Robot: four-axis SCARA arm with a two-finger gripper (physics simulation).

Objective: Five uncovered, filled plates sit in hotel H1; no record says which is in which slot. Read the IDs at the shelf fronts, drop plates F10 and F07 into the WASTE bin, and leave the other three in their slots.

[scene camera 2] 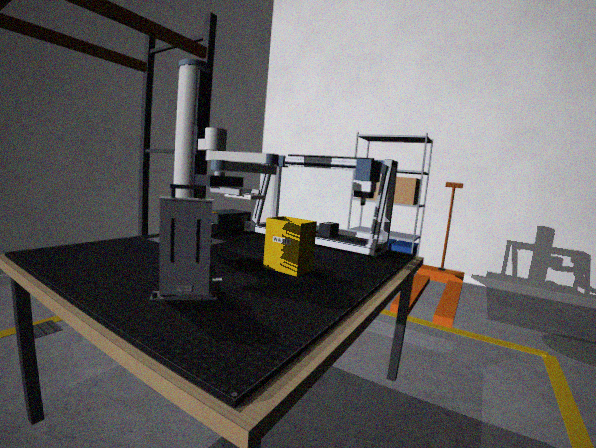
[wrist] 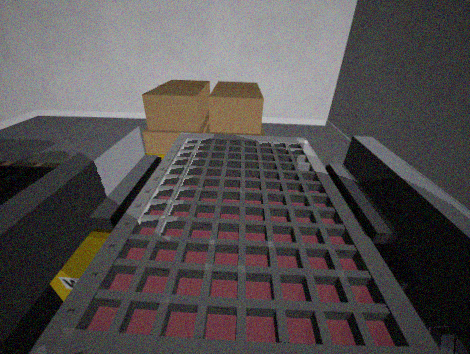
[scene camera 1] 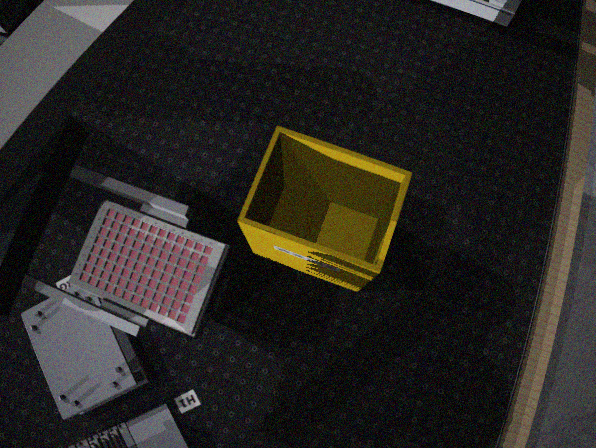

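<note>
My gripper is shut on a light grey plate with many square wells filled red, gripped by its long sides and held level. The plate's ID does not show. In scene camera 1 the plate is left of the yellow WASTE bin, apart from it and higher. The open bin's inside shows no plate. Hotel H1 is partly in view at the bottom of scene camera 1; scene camera 2 shows a grey tower side, with its slots and shelf-front IDs hidden.
A grey platform with small pegs stands between the held plate and H1, partly under a finger. The H1 label lies on the dark mat. A gantry frame stands behind the bin. Cardboard boxes are in the background.
</note>
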